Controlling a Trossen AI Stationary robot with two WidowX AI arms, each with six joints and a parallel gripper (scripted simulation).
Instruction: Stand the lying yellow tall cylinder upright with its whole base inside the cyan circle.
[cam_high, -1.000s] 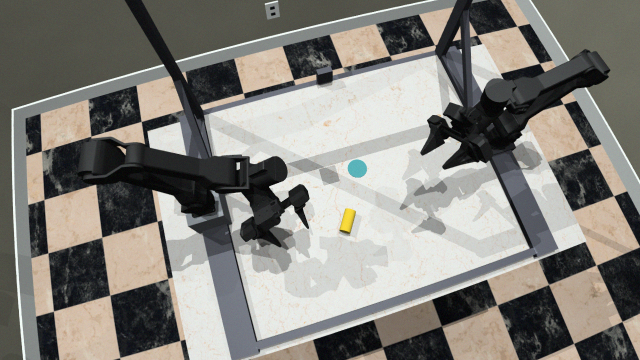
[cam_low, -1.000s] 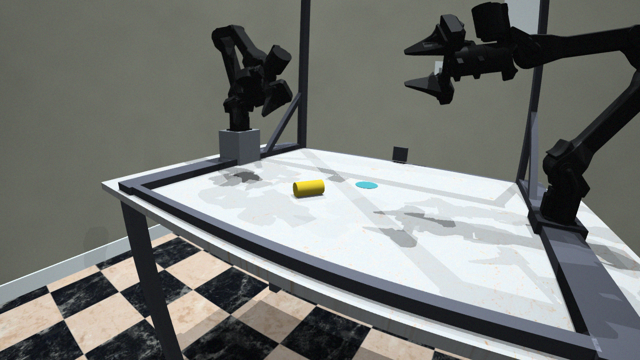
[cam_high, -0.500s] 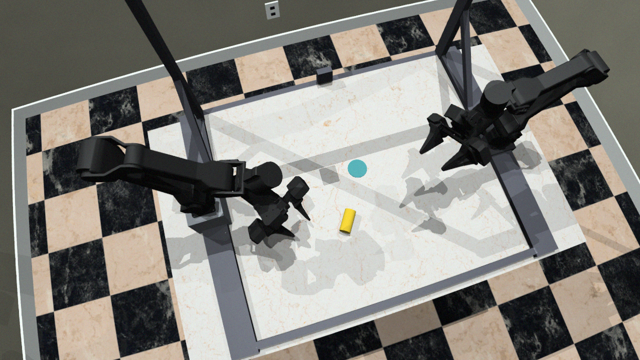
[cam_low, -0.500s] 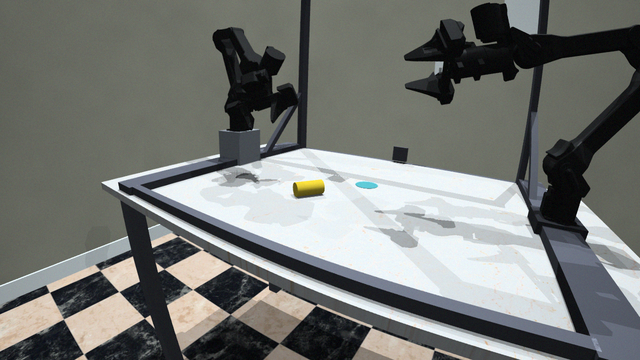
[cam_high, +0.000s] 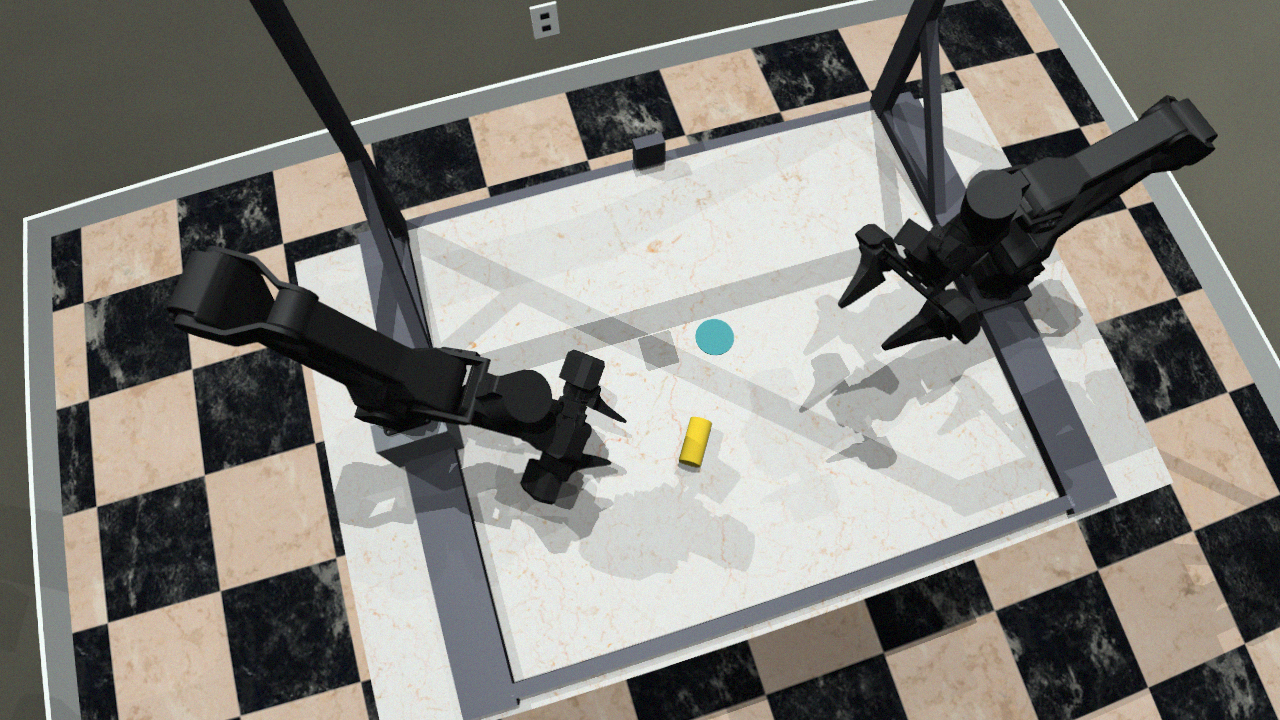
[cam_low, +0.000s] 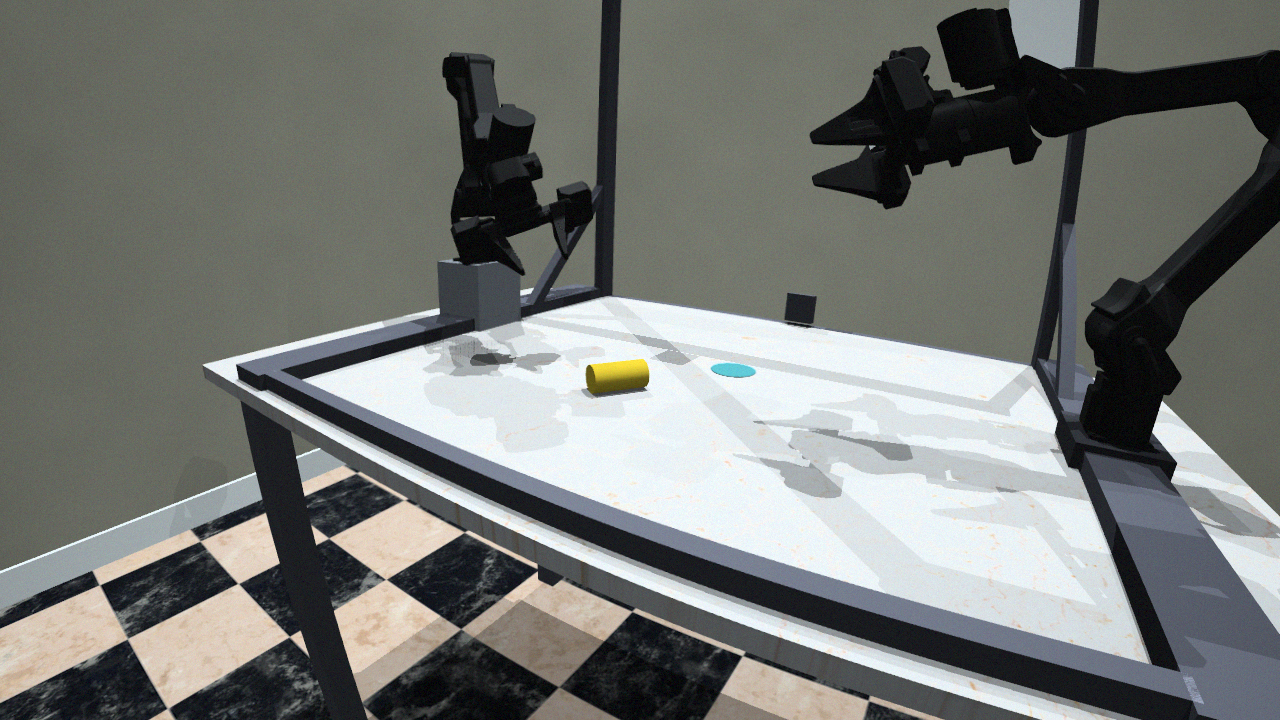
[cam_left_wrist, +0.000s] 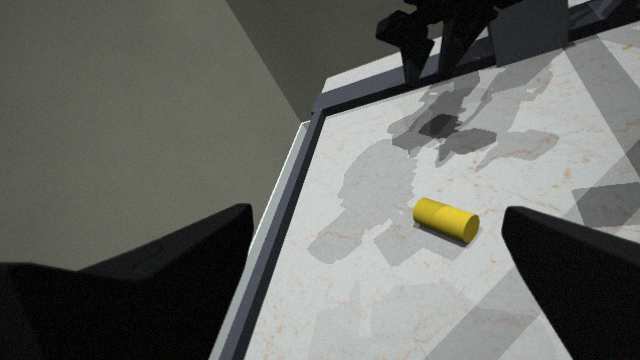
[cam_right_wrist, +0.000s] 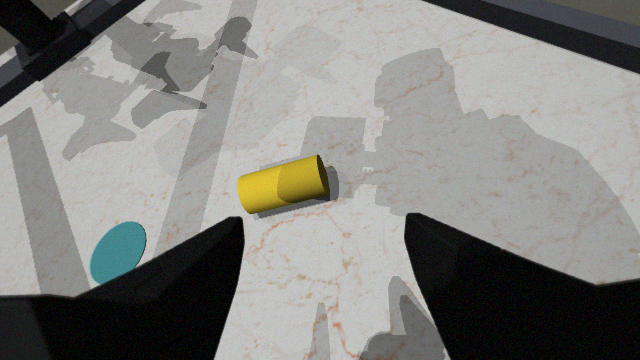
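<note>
Now: right hand 140 mm to the right of the yellow cylinder, 140 mm above it and 10 mm short of it. The rest, counted from my right hand: cyan circle: 220 mm to the left, 150 mm below, 140 mm behind.
</note>
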